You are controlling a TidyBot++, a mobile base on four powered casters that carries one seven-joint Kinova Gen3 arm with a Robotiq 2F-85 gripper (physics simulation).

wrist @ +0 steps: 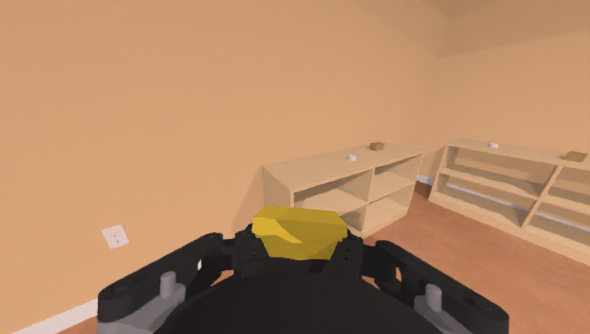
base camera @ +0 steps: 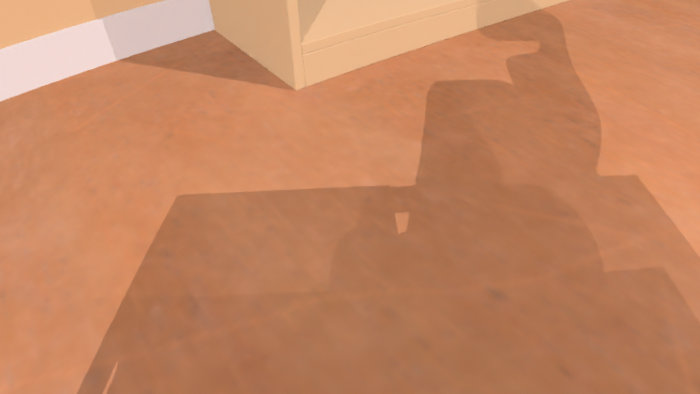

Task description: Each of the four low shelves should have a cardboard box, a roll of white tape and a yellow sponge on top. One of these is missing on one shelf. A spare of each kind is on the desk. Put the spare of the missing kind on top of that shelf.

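Places are measured from the arm's base along level axes (x left, y up, z ahead), in metres.
Pixels of known places: gripper, between the fingertips: [wrist: 298,229].
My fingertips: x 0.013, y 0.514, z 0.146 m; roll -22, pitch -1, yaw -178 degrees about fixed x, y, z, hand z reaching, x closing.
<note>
Ahead of a thing's pixels: the offset from my fingertips to its middle. Level surfaces: height alone.
My gripper [wrist: 298,229] is shut on a yellow sponge @(dx +0.001, dy -0.019, dz -0.033 m) [wrist: 300,232], held level between the fingertips in the wrist view. Beyond it a low shelf @(dy -0.301 m) [wrist: 315,172] stands against the wall. On its top are a roll of white tape @(dx -0.344, dy -0.289, dz +1.042 m) [wrist: 352,157] and a cardboard box @(dx -0.597, dy -0.276, dz +1.290 m) [wrist: 377,146]; no sponge shows on it. The sponge and fingers hide part of its lower front. A second low shelf [wrist: 530,154] at the right bears a roll of white tape [wrist: 493,145] and a cardboard box [wrist: 575,156]; its right end is cut off by the view.
In the base camera view the near end of a low shelf [base camera: 260,45] meets the floor at the top, near a white skirting board [base camera: 60,60]. The robot's shadow [base camera: 350,250] lies across the floor and reaches the shelf's base. A wall socket @(dx +0.869, dy -0.511, dz +0.491 m) [wrist: 115,236] shows at the left.
</note>
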